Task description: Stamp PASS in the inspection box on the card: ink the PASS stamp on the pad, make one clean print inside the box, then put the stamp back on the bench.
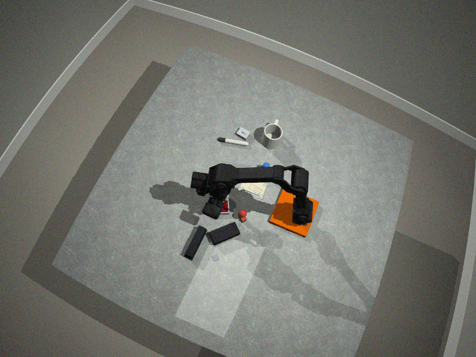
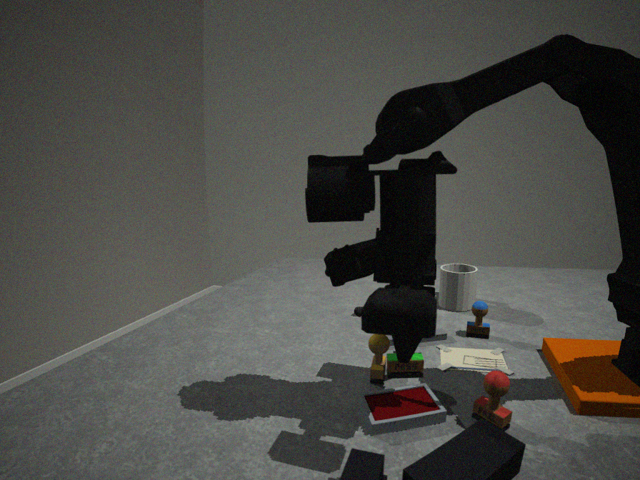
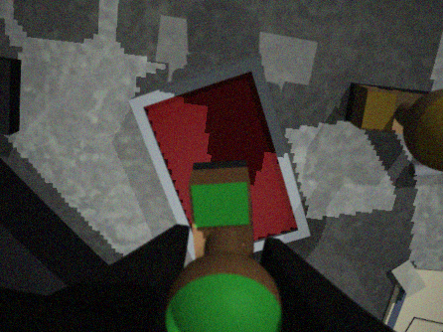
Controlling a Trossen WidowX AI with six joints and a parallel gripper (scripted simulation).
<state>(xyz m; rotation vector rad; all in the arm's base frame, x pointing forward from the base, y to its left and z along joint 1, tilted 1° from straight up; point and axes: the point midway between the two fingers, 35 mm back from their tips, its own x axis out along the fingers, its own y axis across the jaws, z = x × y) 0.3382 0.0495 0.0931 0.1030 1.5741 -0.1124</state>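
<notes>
My gripper tip is 12 cm past the cream card, 13 cm to the left of it and 8 cm above it. Round my gripper tip: yellow stamp 3 cm ahead, 8 cm to the right, 6 cm below; then red ink pad 7 cm below; then green-topped stamp right at my gripper tip.
</notes>
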